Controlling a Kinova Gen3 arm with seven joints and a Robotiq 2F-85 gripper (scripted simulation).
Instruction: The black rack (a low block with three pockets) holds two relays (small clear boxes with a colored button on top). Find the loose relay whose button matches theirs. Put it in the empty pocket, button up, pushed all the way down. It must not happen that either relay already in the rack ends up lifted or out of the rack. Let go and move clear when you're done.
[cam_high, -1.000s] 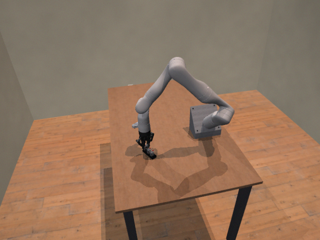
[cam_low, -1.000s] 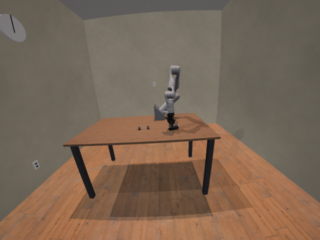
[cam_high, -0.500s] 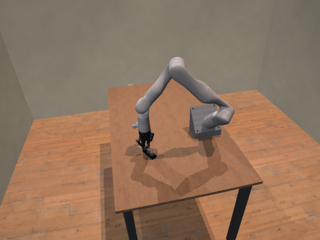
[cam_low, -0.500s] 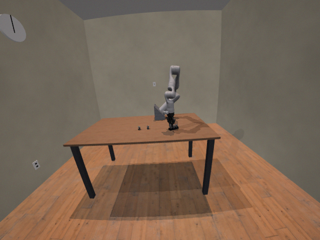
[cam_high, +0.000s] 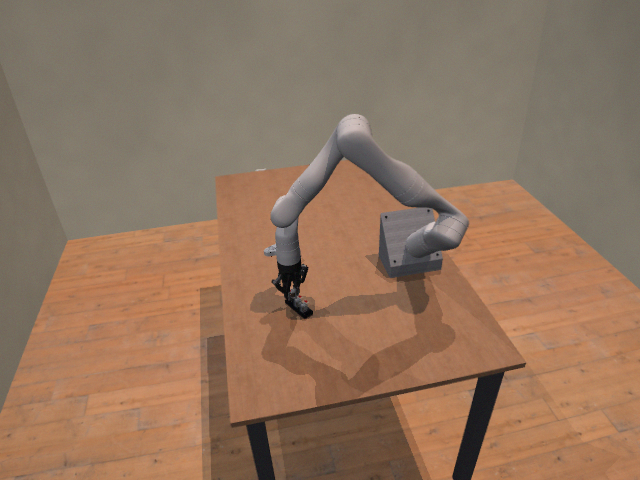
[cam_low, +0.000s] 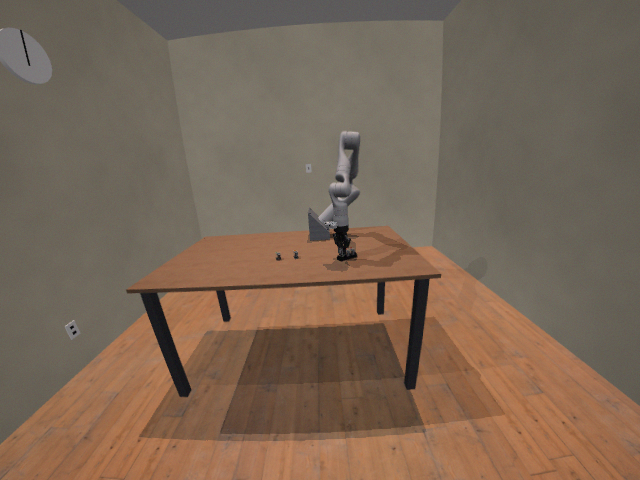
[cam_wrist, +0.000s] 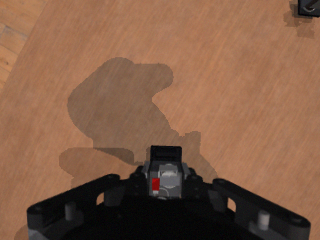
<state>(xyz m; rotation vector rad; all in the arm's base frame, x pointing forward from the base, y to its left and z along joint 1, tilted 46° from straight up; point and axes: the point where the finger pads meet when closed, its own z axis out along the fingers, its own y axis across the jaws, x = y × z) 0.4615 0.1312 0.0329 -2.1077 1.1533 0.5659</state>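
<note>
The black rack lies 40 mm below my hand, 30 mm to the left of it and 20 mm behind it.
</note>
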